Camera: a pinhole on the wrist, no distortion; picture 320 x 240 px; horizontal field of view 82.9 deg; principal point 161.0 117.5 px. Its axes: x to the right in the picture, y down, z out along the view. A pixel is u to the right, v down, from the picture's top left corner.
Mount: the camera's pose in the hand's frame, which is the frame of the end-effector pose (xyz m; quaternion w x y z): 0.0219 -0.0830 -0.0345 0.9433 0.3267 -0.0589 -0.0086
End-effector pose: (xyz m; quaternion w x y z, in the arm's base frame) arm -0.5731 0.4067 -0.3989 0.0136 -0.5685 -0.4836 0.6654
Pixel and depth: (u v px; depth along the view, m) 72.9 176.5 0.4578
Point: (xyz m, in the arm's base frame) -0.9087 0.1409 -0.0982
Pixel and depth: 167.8 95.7 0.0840
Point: -0.6738 0.4757 -0.3191
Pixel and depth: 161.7 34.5 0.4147
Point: -0.9573 0.5465 -0.0817
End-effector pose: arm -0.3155 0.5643 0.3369 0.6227 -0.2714 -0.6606 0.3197
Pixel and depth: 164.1 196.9 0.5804
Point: -0.8767 0.3282 0.4812
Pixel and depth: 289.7 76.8 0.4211
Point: -0.5853 0.4669 0.8372
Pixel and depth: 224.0 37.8 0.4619
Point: -0.5208 0.2985 0.8256
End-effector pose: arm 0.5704 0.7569 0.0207 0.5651 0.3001 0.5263 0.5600
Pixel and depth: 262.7 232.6 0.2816
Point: 0.8747 0.9458 -0.0484
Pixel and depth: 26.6 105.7 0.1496
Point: 0.7055 0.6388 -0.0989
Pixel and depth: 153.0 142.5 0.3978
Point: 0.9546 0.7383 -0.1497
